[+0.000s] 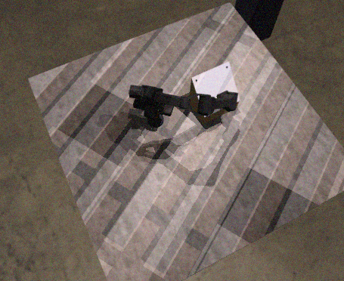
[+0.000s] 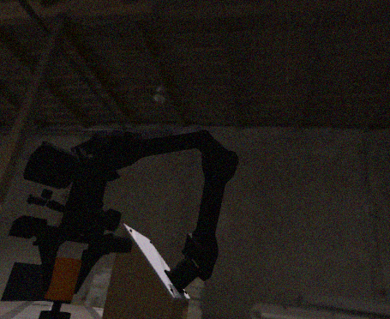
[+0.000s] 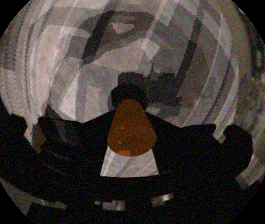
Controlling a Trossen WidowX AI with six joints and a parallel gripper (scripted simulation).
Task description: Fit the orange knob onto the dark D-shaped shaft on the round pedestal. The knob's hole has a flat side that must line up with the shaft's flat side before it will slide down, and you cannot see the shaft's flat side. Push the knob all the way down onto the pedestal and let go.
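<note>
Now: gripper tip 2 cm below the orange knob. Also, from my gripper tip: dark pedestal: 4 cm below.
</note>
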